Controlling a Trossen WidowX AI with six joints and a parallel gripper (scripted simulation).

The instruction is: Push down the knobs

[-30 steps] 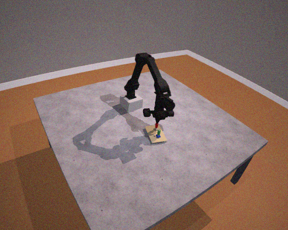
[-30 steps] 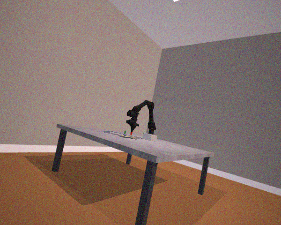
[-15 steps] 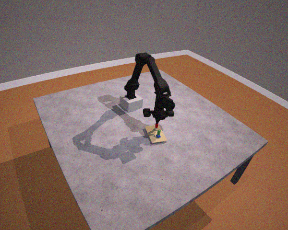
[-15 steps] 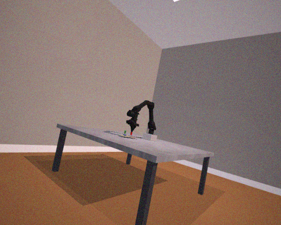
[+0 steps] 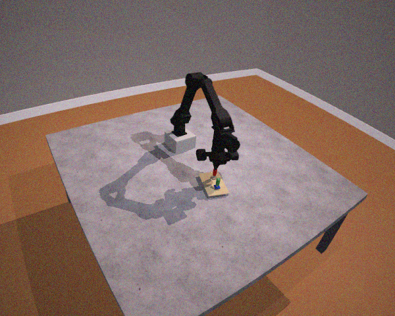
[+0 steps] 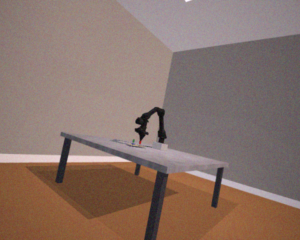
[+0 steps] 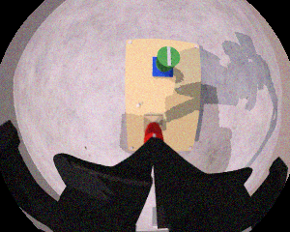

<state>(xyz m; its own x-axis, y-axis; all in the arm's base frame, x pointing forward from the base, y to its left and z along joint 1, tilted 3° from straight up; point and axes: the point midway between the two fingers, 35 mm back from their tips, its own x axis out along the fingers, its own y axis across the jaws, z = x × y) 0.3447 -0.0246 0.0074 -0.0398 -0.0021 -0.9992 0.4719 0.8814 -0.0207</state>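
The red knob is 10 mm below my gripper tip. Round my gripper tip: green knob: 60 mm ahead, 30 mm to the right, 10 mm below.
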